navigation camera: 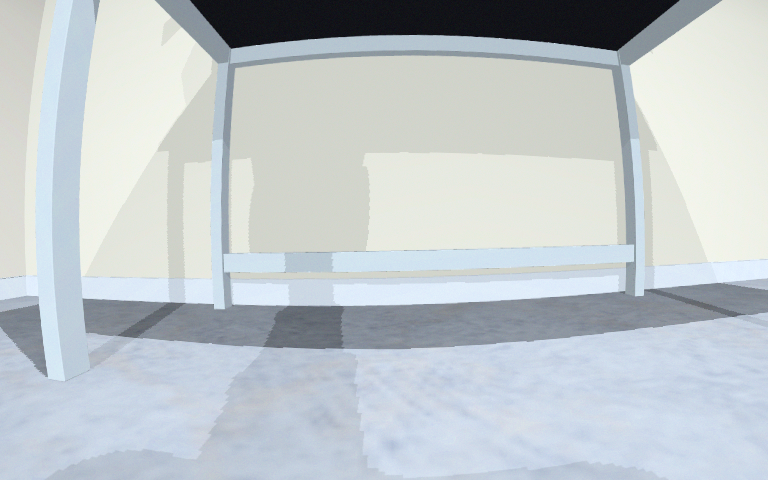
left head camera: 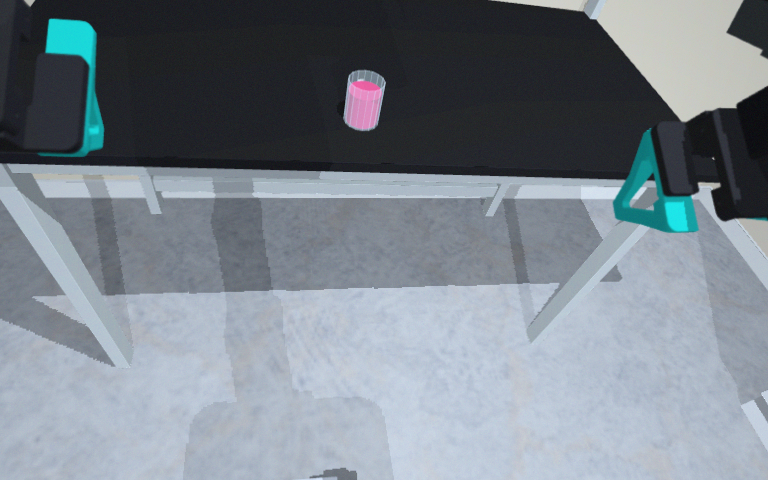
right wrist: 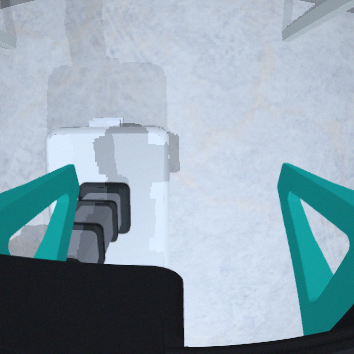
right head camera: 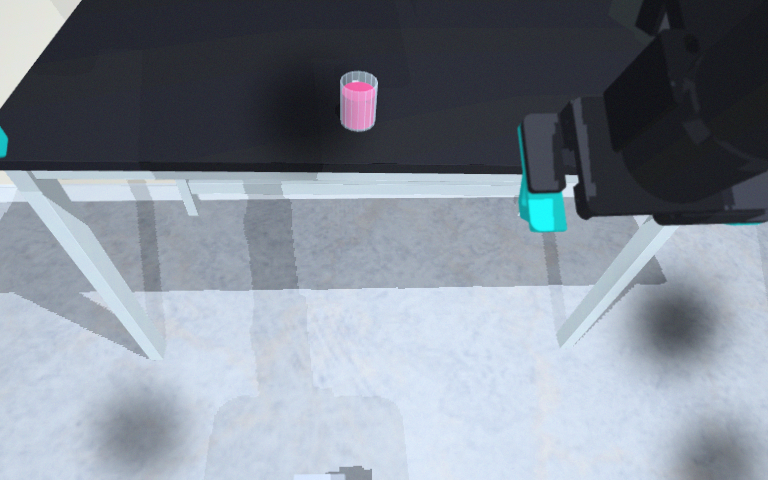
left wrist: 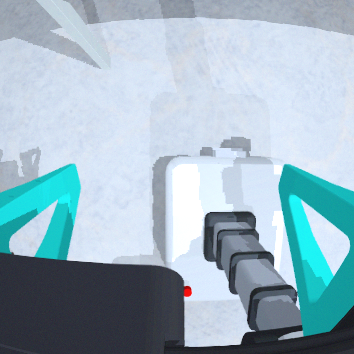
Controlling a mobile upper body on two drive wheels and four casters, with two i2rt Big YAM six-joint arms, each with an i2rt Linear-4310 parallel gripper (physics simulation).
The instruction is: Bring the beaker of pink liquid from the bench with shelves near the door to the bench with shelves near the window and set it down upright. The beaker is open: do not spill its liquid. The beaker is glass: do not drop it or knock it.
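The glass beaker of pink liquid stands upright on the black top of the bench, not far behind its front edge. My left gripper is open and empty; in the left head camera it shows in part at the left edge, well to the left of the beaker. My right gripper is open and empty; in both head views it shows at the right, well to the right of the beaker. Neither gripper touches the beaker. The bench near the window does not show clearly in these views.
The bench's front legs stand at both sides ahead of me. The navigation camera looks under the bench at its rear crossbar, with a pale wall behind. My white base shows below both grippers. Dark blurred spots cover parts of the right head view.
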